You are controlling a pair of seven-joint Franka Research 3 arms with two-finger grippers.
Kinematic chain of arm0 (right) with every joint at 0, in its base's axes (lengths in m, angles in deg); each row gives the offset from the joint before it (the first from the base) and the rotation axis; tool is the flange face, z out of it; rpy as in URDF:
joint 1: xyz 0 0 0.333 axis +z
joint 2: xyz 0 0 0 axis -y
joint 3: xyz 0 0 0.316 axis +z
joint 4: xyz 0.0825 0 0 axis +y
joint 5: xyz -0.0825 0 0.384 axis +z
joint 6: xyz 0 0 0 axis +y
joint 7: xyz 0.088 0 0 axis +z
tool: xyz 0 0 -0.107 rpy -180 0 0
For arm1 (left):
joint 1: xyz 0 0 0.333 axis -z
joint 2: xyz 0 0 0 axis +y
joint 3: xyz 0 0 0.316 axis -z
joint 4: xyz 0.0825 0 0 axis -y
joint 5: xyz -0.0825 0 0.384 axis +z
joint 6: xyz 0 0 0 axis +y
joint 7: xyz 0.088 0 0 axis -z
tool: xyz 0 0 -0.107 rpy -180 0 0
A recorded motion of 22 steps. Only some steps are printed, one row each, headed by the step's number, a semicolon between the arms.
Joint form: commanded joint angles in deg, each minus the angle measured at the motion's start. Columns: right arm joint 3, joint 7, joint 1, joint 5, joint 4, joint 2, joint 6; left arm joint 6, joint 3, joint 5, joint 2, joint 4, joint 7, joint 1.
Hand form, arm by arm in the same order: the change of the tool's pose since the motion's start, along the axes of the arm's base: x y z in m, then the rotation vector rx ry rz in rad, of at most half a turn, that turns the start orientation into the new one. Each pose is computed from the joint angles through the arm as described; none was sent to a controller.
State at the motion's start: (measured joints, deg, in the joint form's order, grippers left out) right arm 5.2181 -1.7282 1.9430 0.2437 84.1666 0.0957 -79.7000; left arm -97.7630 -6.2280 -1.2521 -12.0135 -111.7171 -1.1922 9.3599
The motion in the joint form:
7: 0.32 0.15 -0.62 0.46 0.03 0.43 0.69; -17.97 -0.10 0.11 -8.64 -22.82 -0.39 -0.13
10: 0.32 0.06 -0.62 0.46 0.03 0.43 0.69; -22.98 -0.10 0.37 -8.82 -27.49 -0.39 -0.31
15: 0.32 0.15 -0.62 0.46 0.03 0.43 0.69; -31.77 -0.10 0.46 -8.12 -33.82 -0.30 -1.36
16: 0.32 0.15 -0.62 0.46 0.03 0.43 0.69; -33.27 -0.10 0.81 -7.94 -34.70 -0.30 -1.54
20: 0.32 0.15 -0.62 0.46 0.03 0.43 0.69; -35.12 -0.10 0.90 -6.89 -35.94 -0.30 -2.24
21: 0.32 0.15 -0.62 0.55 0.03 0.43 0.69; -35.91 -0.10 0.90 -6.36 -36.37 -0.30 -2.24
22: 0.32 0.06 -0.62 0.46 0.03 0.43 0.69; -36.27 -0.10 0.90 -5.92 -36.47 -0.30 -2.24
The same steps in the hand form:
7: -0.0036 -0.0020 0.0028 0.0068 0.0059 -0.0017; -0.0499 0.0036 -0.0926 -0.0163 -0.0639 0.0138
10: -0.0036 -0.0020 0.0028 0.0066 0.0059 -0.0032; -0.0574 0.0047 -0.1218 -0.0123 -0.0732 0.0164
15: -0.0036 -0.0020 0.0028 0.0068 0.0059 -0.0017; -0.0664 0.0118 -0.1637 -0.0094 -0.1043 0.0356
16: -0.0036 -0.0020 0.0028 0.0068 0.0059 -0.0017; -0.0675 0.0132 -0.1695 -0.0044 -0.1124 0.0355
20: -0.0036 -0.0020 0.0028 0.0068 0.0059 -0.0017; -0.0690 0.0181 -0.1839 -0.0001 -0.1050 0.0471
21: -0.0036 -0.0018 0.0028 0.0083 0.0061 -0.0015; -0.0693 0.0180 -0.1898 0.0011 -0.1021 0.0473
22: -0.0036 -0.0020 0.0028 0.0066 0.0059 -0.0032; -0.0689 0.0180 -0.1932 0.0020 -0.0991 0.0475

